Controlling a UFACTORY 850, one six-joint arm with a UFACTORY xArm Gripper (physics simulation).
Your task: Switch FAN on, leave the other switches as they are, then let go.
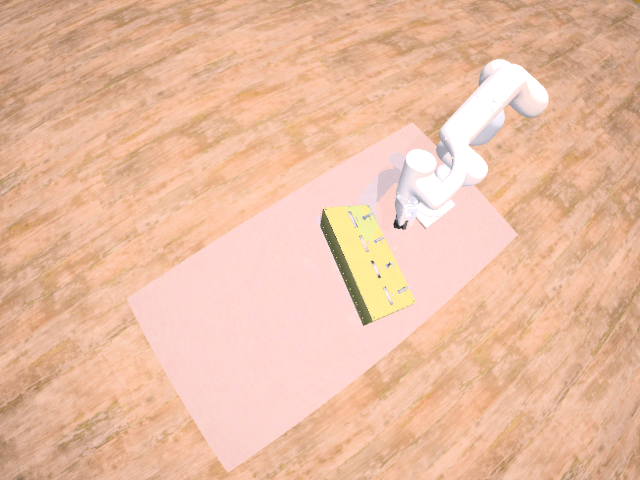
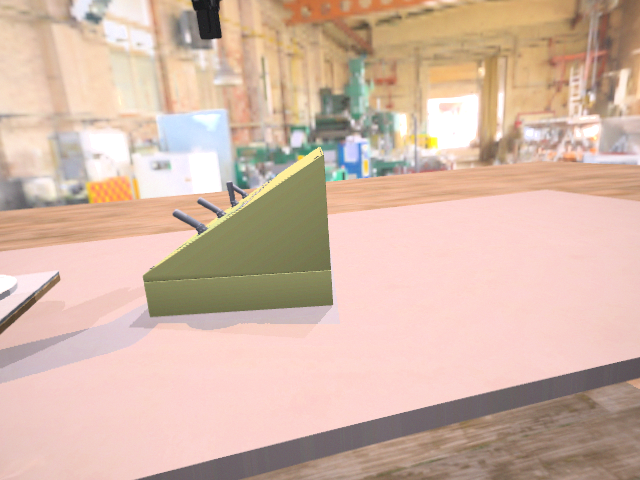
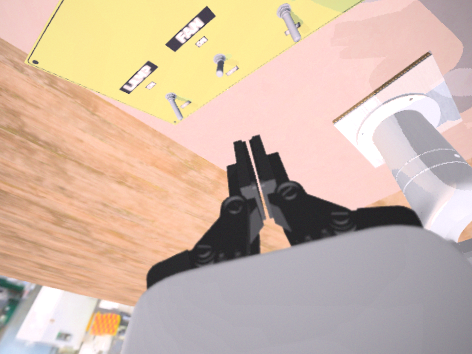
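Observation:
A yellow sloped switch panel point(image 1: 343, 227) point(image 2: 273, 242) point(image 3: 100, 40) stands on the pink table top. The FAN label point(image 3: 183, 36) point(image 1: 375, 269) sits above the FAN switch point(image 3: 219, 65) point(image 1: 389, 265) point(image 2: 231, 193). That lever stands more upright, towards the ON mark, than the levers beside it. The LAMP switch point(image 3: 175, 106) point(image 1: 403, 290) and another switch point(image 3: 290, 22) point(image 1: 378, 239) slant down towards the lower edge. My gripper point(image 1: 400, 225) point(image 2: 210, 37) point(image 3: 251, 156) is shut and empty, high above the panel's lower side and apart from every lever.
A fourth switch point(image 1: 367, 216) is at the panel's far end from LAMP. The arm's base plate point(image 1: 428, 223) point(image 3: 377, 158) point(image 2: 38, 290) is on the pink table top point(image 1: 248, 330) point(image 2: 465, 289), behind the gripper. The wooden floor point(image 1: 155, 129) surrounds the table.

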